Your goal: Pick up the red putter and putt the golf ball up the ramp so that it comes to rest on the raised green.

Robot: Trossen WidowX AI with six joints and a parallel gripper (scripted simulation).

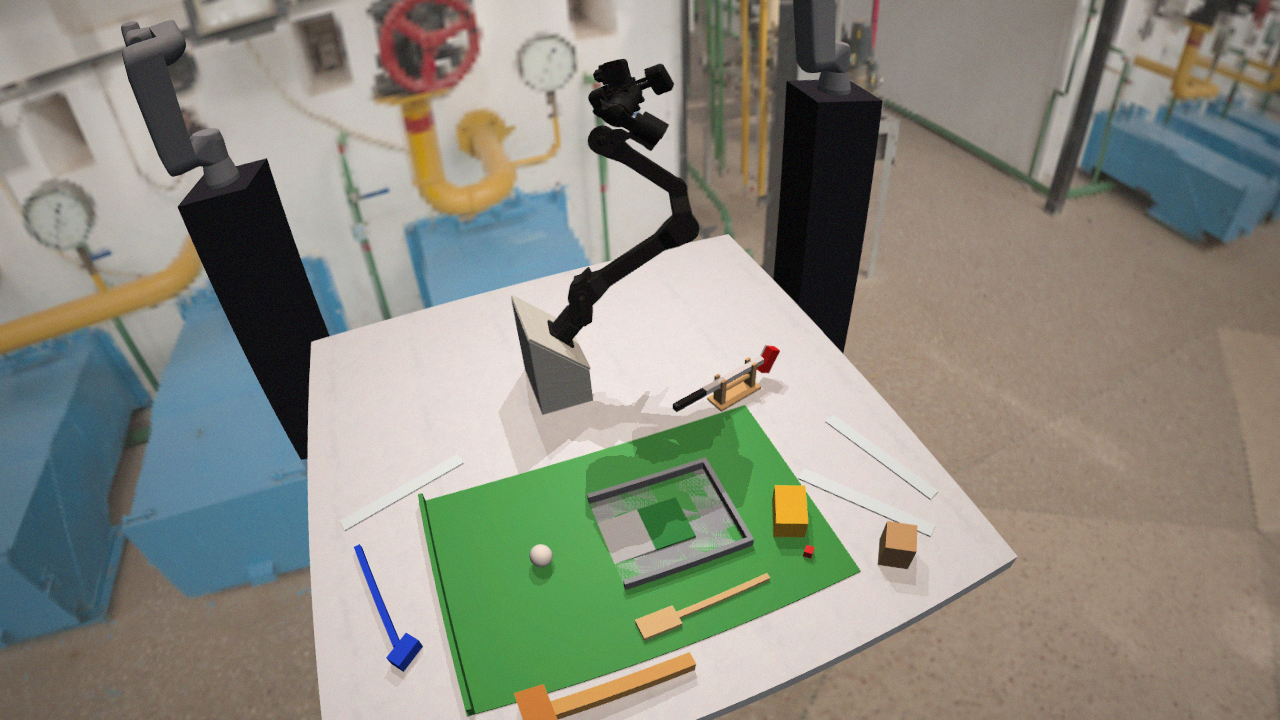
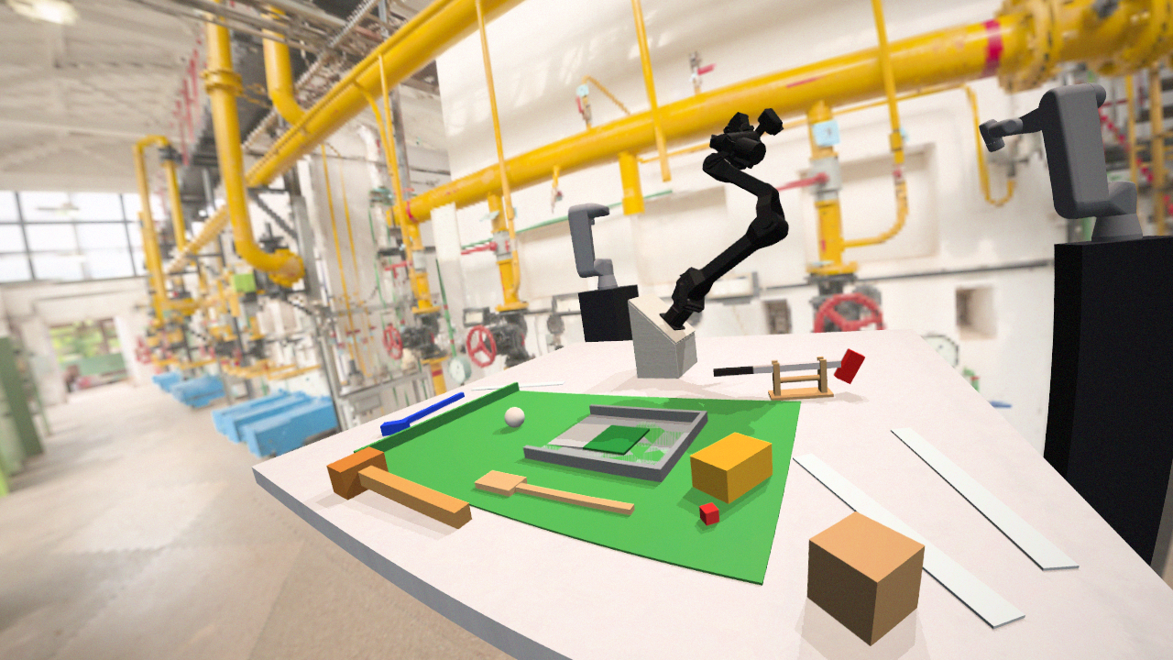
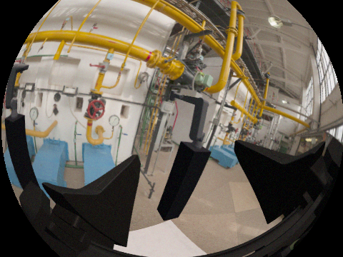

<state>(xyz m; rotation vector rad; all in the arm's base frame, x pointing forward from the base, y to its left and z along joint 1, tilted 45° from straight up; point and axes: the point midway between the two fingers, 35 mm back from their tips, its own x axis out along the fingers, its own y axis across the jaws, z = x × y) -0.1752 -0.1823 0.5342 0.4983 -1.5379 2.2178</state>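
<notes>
The red putter is 43 cm ahead of my gripper tip, 8 cm to the left of it and 56 cm below it. The rest, counted from my gripper tip: yellow block: 78 cm ahead, 9 cm to the left, 59 cm below; white golf ball: 76 cm ahead, 38 cm to the right, 59 cm below; wooden rack: 42 cm ahead, 10 cm to the left, 59 cm below.
</notes>
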